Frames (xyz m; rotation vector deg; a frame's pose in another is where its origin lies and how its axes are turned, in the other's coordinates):
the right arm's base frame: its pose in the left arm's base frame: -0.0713 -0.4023 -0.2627 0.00 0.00 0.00
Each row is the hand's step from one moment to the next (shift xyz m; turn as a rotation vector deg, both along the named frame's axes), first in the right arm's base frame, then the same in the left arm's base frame.
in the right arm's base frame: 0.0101 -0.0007 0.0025 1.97 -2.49 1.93
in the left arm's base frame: 0.0101 -0.0007 0.0025 1.97 -2.49 1.93
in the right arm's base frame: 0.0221 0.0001 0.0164 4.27 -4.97 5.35
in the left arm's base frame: 0.0221 0.0001 0.0164 4.27 -4.97 5.35
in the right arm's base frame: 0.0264 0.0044 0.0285 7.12 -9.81 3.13
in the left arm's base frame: 0.0264 0.0044 0.0285 7.12 -9.81 3.13
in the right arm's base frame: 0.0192 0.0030 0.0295 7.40 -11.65 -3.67
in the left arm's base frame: 0.0192 0.0030 0.0295 7.40 -11.65 -3.67
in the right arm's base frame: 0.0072 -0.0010 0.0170 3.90 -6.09 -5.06
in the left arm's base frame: 0.0072 -0.0010 0.0170 3.90 -6.09 -5.06
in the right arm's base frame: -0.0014 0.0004 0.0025 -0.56 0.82 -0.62
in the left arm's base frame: -0.0014 0.0004 0.0025 -0.56 0.82 -0.62
